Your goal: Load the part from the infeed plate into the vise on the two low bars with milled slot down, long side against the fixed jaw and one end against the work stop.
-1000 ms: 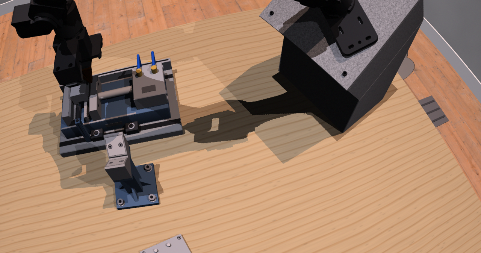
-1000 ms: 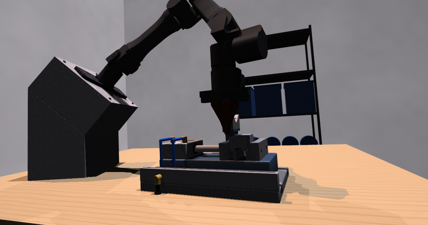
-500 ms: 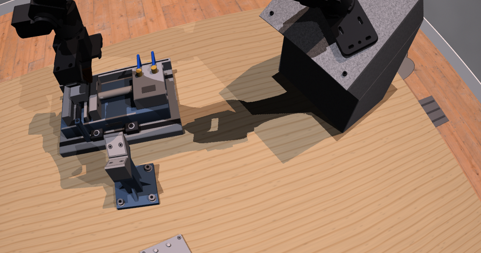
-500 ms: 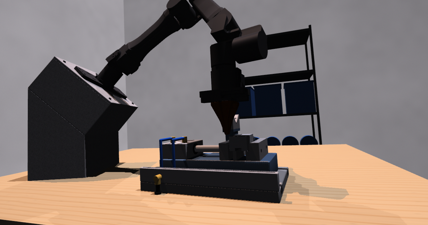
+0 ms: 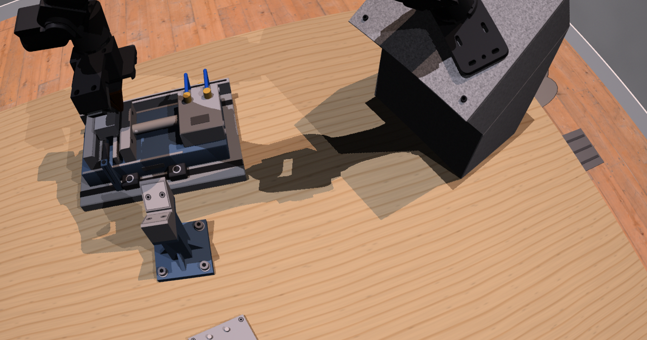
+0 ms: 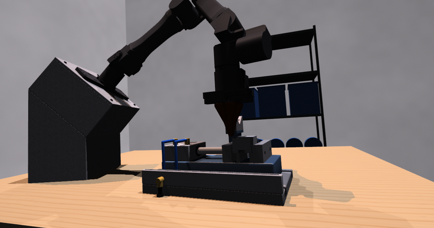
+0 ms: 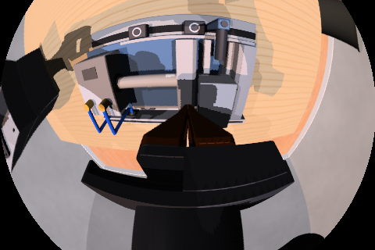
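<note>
My hand is 30 mm short of the grey part and 30 mm above it. The rest, counted from my hand: moving jaw (40 mm below, 20 mm to the left); cylinder rod (60 mm behind, 40 mm below, 10 mm to the left); fixed jaw (60 mm ahead, 40 mm below, 30 mm to the left).
</note>
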